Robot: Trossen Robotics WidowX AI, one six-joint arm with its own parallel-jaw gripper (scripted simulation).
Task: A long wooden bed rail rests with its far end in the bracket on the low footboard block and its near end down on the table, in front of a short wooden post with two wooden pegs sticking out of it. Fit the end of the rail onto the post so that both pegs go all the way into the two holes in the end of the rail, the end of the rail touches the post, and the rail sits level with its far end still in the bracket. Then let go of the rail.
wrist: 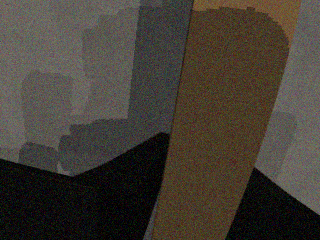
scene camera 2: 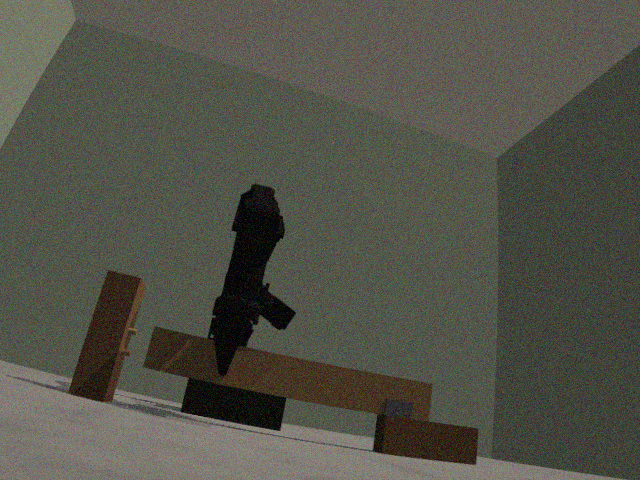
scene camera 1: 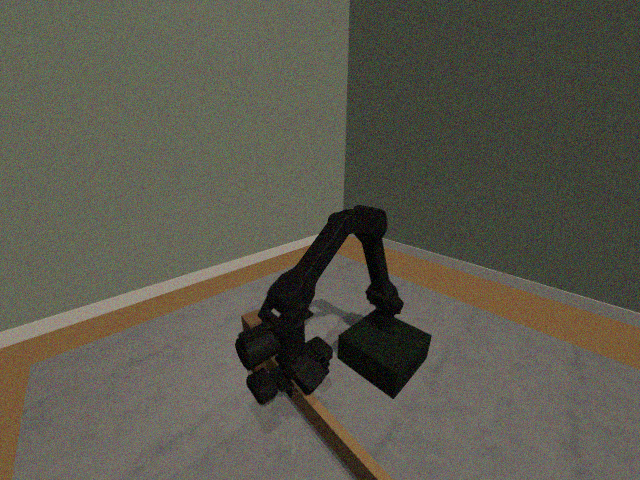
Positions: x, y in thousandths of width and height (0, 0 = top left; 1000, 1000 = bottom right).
My gripper shows in the wrist view (592, 619), in scene camera 2 (346, 782) and in scene camera 1 (460, 820).
